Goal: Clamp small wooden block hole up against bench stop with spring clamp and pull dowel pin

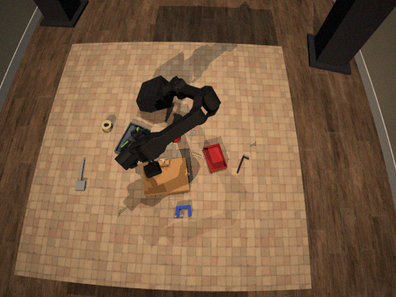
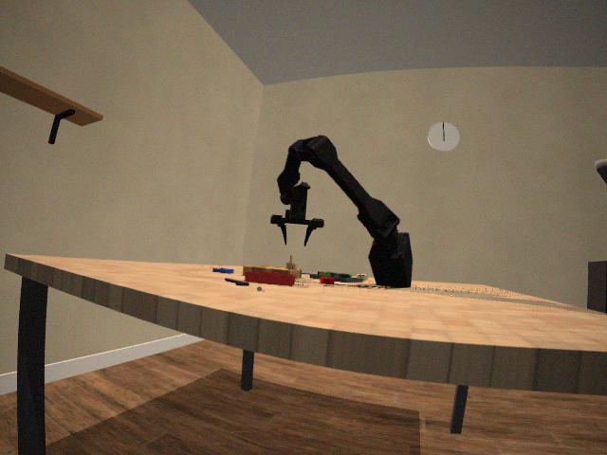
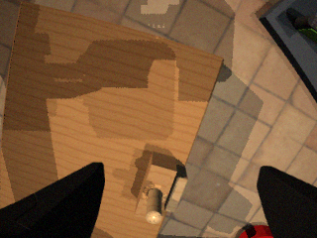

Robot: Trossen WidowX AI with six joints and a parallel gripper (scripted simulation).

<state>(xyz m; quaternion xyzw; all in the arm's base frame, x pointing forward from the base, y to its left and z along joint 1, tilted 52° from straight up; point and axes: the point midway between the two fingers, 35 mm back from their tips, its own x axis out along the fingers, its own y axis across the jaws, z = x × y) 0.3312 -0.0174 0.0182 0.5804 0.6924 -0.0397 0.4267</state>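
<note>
The grey tray is 11 cm behind my hand, 14 cm to the right of it and 14 cm below it. Round my hand: dowel pin (2 cm behind, 5 cm to the left, 10 cm below); small wooden block (2 cm behind, 5 cm to the left, 11 cm below); wooden board (4 cm ahead, 6 cm to the left, 14 cm below).
</note>
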